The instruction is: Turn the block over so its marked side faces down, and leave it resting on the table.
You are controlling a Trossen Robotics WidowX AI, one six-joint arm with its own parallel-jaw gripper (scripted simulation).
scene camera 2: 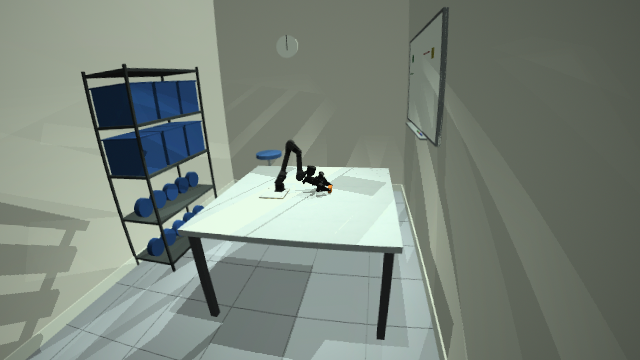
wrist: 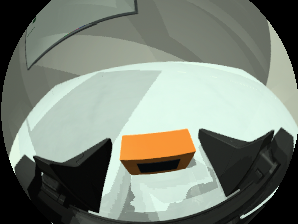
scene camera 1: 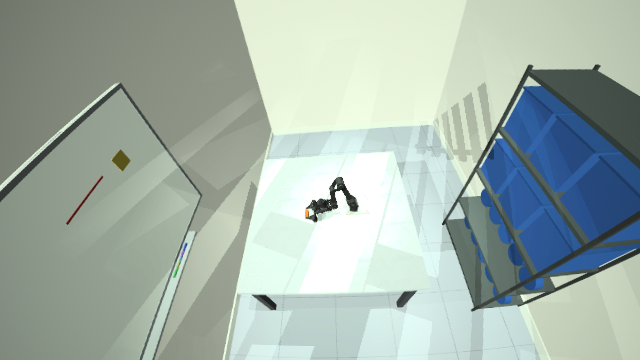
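A block is in view, and the gripper is open and holds nothing.
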